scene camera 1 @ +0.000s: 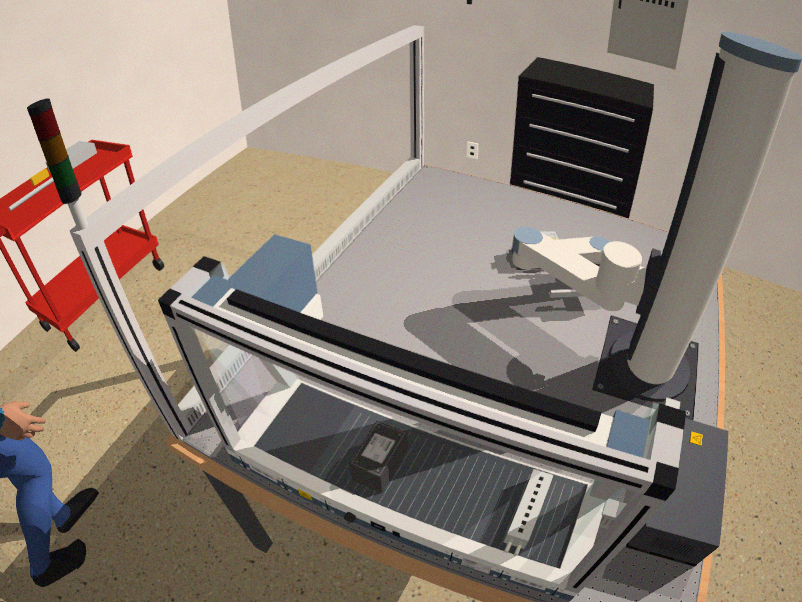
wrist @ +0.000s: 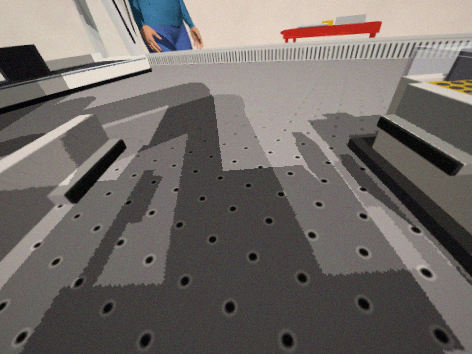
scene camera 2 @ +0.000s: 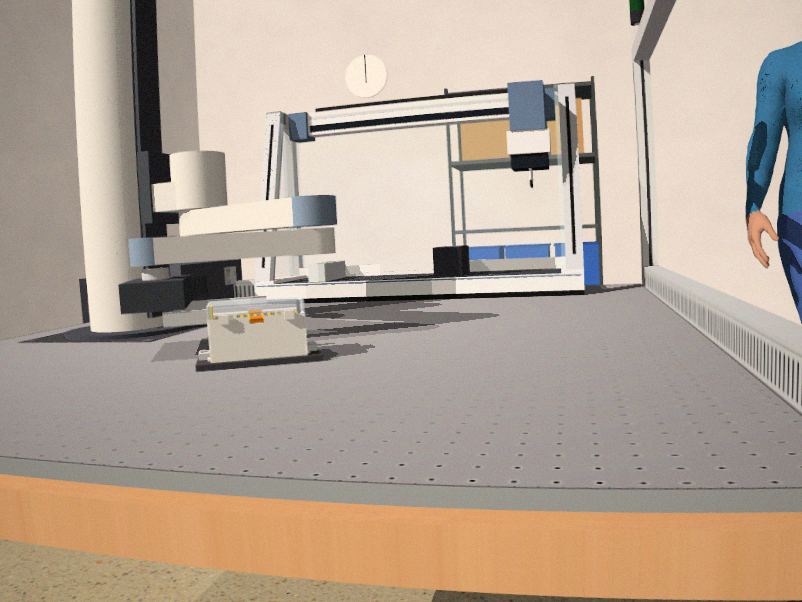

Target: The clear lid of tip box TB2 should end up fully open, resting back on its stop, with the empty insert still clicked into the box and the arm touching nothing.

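Places are measured from the arm's base along level axes (x left, y back, z up), in centimetres.
Pixels of known places: gripper, between the fingertips: [scene camera 1: 543,274] [wrist: 247,117]; arm's base, origin of its link: [scene camera 1: 649,368] [scene camera 2: 131,336].
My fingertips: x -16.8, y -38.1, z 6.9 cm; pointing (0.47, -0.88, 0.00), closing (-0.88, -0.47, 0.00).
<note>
For each thing: its top centre in the pictures, then the offset to it from my fingertips. "*": a spot on its surface instead.
- Tip box TB2, centre of its top: [scene camera 2: 254,300] [scene camera 1: 540,239] dx -14.0, dy -4.6, dz +2.2 cm
- yellow insert, a spot on its surface: [wrist: 452,86] * dx -10.0, dy -7.4, dz +0.1 cm
Tip box TB2 [scene camera 2: 259,340] [wrist: 432,111] sits upright on a dark base. Its clear lid [scene camera 2: 255,304] [wrist: 432,61] lies low over the top and looks closed. The yellow insert [wrist: 452,86] shows inside the box. An orange latch [scene camera 2: 256,316] is on the side facing scene camera 2. In scene camera 1 the arm hides most of the box. My gripper [wrist: 247,117] is open, low over the table and beside the box, with nothing between its fingers. The right finger overlaps the box wall in the wrist view; whether it touches cannot be told.
The arm column [scene camera 1: 706,213] [scene camera 2: 110,168] stands near the box. A gantry frame [scene camera 1: 414,382] [scene camera 2: 421,285] with a black block [scene camera 1: 377,450] [scene camera 2: 450,261] stands across the table. A low slotted rail [scene camera 2: 725,324] [wrist: 280,54] runs along the table's edge. A person [scene camera 2: 777,142] [wrist: 165,22] stands beyond it.
</note>
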